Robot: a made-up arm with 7 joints. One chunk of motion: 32 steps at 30 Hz.
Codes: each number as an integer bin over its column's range. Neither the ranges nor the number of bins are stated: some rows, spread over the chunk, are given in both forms.
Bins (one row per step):
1: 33 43 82 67 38 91 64
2: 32 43 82 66 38 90 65
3: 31 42 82 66 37 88 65
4: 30 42 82 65 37 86 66
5: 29 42 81 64 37 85 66
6: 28 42 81 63 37 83 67
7: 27 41 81 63 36 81 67
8: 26 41 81 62 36 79 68
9: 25 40 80 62 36 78 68
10: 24 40 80 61 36 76 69
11: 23 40 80 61 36 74 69
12: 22 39 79 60 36 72 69
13: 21 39 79 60 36 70 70
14: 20 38 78 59 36 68 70
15: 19 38 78 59 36 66 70
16: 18 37 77 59 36 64 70
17: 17 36 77 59 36 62 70
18: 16 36 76 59 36 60 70
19: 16 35 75 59 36 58 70
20: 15 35 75 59 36 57 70
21: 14 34 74 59 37 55 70
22: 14 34 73 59 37 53 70
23: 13 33 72 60 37 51 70
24: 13 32 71 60 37 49 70
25: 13 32 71 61 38 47 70
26: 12 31 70 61 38 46 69
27: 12 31 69 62 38 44 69
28: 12 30 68 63 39 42 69
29: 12 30 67 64 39 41 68
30: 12 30 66 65 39 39 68
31: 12 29 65 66 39 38 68
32: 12 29 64 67 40 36 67
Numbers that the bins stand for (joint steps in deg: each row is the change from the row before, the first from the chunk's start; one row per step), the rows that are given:
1: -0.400 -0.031 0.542 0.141 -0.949 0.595 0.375
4: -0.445 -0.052 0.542 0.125 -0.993 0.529 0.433
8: -0.506 -0.072 0.527 0.101 -1.036 0.437 0.492
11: -0.552 -0.092 0.512 0.093 -1.036 0.372 0.521
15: -0.612 -0.132 0.482 0.077 -1.036 0.267 0.551
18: -0.658 -0.173 0.452 0.077 -1.036 0.188 0.551
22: -0.688 -0.213 0.406 0.077 -0.993 0.096 0.551
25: -0.703 -0.254 0.376 0.093 -0.949 0.017 0.551
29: -0.718 -0.294 0.315 0.117 -0.906 -0.062 0.492
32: -0.718 -0.314 0.270 0.141 -0.863 -0.127 0.463
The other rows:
2: -0.415 -0.031 0.542 0.133 -0.949 0.582 0.404
3: -0.430 -0.052 0.542 0.133 -0.993 0.556 0.404
5: -0.461 -0.052 0.527 0.117 -0.993 0.516 0.433
6: -0.476 -0.052 0.527 0.109 -0.993 0.490 0.463
7: -0.491 -0.072 0.527 0.109 -1.036 0.464 0.463
9: -0.521 -0.092 0.512 0.101 -1.036 0.424 0.492
10: -0.536 -0.092 0.512 0.093 -1.036 0.398 0.521
12: -0.567 -0.112 0.497 0.085 -1.036 0.345 0.521
13: -0.582 -0.112 0.497 0.085 -1.036 0.319 0.551
14: -0.597 -0.132 0.482 0.077 -1.036 0.293 0.551
16: -0.627 -0.153 0.467 0.077 -1.036 0.240 0.551
17: -0.642 -0.173 0.467 0.077 -1.036 0.214 0.551
19: -0.658 -0.193 0.436 0.077 -1.036 0.162 0.551
20: -0.673 -0.193 0.436 0.077 -1.036 0.148 0.551
21: -0.688 -0.213 0.421 0.077 -0.993 0.122 0.551
23: -0.703 -0.233 0.391 0.085 -0.993 0.070 0.551
24: -0.703 -0.254 0.376 0.085 -0.993 0.043 0.551
26: -0.718 -0.274 0.361 0.093 -0.949 0.004 0.521
27: -0.718 -0.274 0.345 0.101 -0.949 -0.022 0.521
28: -0.718 -0.294 0.330 0.109 -0.906 -0.048 0.521
30: -0.718 -0.294 0.300 0.125 -0.906 -0.088 0.492
31: -0.718 -0.314 0.285 0.133 -0.906 -0.101 0.492

